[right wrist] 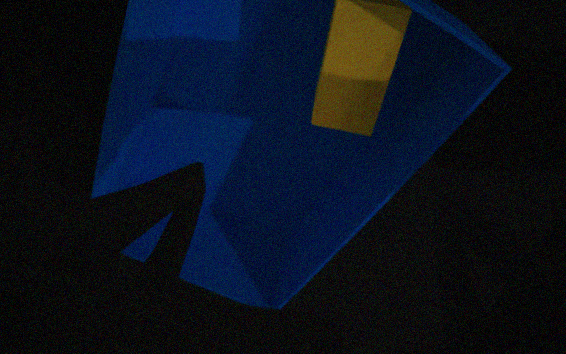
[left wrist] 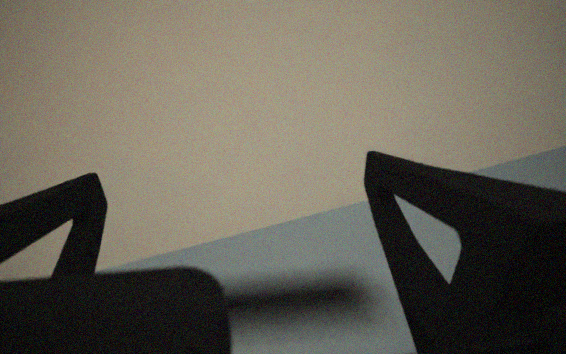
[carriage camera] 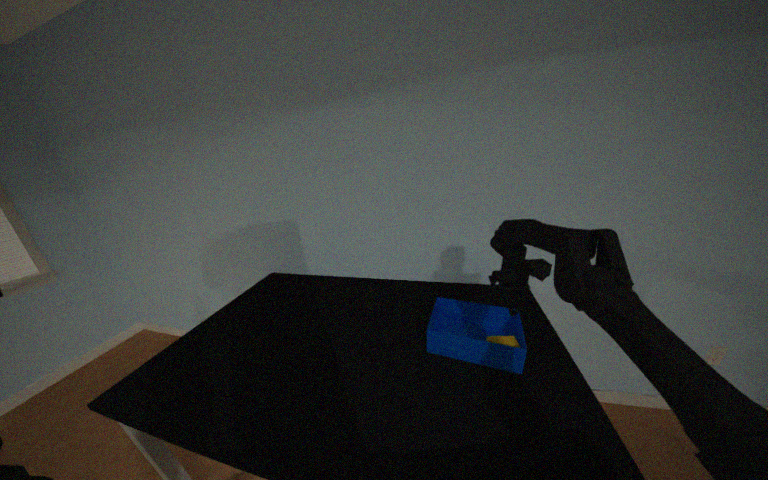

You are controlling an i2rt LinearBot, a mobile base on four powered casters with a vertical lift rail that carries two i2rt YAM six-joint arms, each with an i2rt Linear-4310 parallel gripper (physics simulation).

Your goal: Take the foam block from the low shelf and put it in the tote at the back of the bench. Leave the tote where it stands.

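Frame: origin at the left arm's base, x back, y right, z up, level; millimetres.
Seen in the pictures: left gripper, fingertip midpoint: (left wrist: 235,177); right gripper, fingertip midpoint: (right wrist: 320,191) (carriage camera: 505,305).
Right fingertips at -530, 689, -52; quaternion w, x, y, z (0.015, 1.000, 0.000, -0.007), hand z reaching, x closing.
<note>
Pixels of each thing's top centre, then the offset from my right fingertips to it, as dx, dy, dz. "pt": a spot on its surface instead. Level surfaces: height alone.
- yellow foam block, top centre: (right wrist: 356,72) (carriage camera: 503,340) +17, -1, -126
- blue tote, top centre: (right wrist: 237,176) (carriage camera: 474,319) -55, -71, -89
- dark bench, surface height: dz -189
- pale bench leg, surface spot: (carriage camera: 155,452) pt +109, -1287, -486
- brown floor, surface height: dz -951
The yellow foam block (carriage camera: 502,340) (right wrist: 362,60) lies inside the blue tote (carriage camera: 464,349) (right wrist: 185,132), at its right end by the near wall in the carriage view. The tote stands upright toward the back right of the dark bench (carriage camera: 317,367). My right gripper (carriage camera: 509,297) (right wrist: 320,191) is open and empty, above the tote's back right corner and apart from the block. In the right wrist view one finger shows against the tote; the other is lost in the dark. My left gripper (left wrist: 235,177) is open and empty, with wall and ceiling behind it. The low shelf does not show.
The bench's back edge runs close to the grey-blue wall (carriage camera: 339,186). My right arm (carriage camera: 634,316) reaches in over the bench's right side. A pale bench leg (carriage camera: 155,452) shows at the lower left, above the brown floor (carriage camera: 73,407). The scene is very dark.
</note>
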